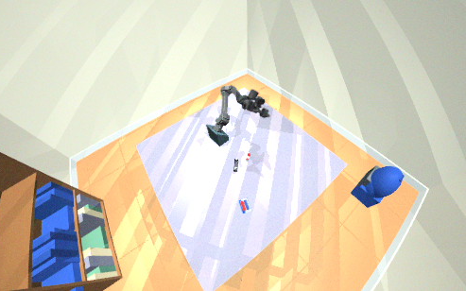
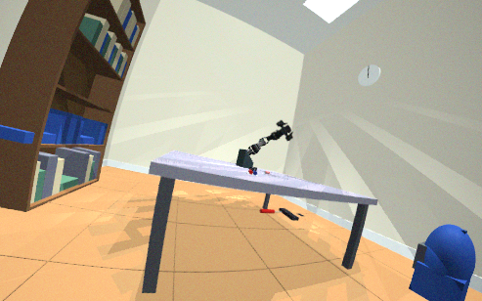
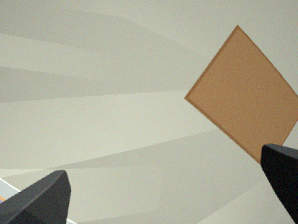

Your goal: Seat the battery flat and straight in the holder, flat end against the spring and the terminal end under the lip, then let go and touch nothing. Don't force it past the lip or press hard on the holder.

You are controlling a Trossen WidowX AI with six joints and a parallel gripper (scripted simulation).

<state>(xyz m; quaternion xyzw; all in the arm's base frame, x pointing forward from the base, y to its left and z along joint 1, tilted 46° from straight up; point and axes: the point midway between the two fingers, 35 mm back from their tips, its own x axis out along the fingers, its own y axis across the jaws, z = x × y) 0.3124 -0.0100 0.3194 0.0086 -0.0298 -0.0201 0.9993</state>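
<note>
Right now the battery is 40 cm below my gripper tip, 12 cm to the right of it and 1 cm behind it.
</note>
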